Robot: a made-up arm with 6 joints.
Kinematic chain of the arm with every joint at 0, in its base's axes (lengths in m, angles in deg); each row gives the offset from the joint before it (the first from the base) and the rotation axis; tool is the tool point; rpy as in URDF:
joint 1: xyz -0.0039 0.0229 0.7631 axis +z
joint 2: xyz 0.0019 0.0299 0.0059 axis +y
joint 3: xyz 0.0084 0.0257 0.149 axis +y
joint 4: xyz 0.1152 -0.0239 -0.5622 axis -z
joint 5: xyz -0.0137 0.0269 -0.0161 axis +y
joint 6: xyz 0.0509 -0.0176 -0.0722 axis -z
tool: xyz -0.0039 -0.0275 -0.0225 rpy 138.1 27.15 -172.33
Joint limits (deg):
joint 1: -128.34..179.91
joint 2: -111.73..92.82
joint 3: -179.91..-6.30
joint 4: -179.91..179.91
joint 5: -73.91..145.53
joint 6: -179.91..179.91
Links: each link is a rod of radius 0.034 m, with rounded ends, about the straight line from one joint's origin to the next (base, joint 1, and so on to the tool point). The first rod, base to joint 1, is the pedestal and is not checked.
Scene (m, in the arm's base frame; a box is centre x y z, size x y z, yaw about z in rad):
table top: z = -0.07
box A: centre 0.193 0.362 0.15 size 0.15 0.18 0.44 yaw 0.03
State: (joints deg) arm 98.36 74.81 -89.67 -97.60 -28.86 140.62
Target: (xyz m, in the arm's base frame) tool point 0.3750 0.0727 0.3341
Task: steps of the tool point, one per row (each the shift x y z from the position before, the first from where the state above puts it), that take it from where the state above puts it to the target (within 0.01 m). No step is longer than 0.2 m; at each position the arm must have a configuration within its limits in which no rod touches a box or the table.
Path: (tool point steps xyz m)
1: 0.0800 0.0915 0.0504
2: 0.1088 0.0649 0.0589
3: 0.1281 0.0305 0.0664
4: 0.1358 -0.0085 0.0731
5: 0.0804 -0.1279 -0.0392
6: 0.0361 -0.1346 -0.0319
7: -0.0054 -0.1266 -0.0240
8: -0.0392 -0.1067 -0.0164

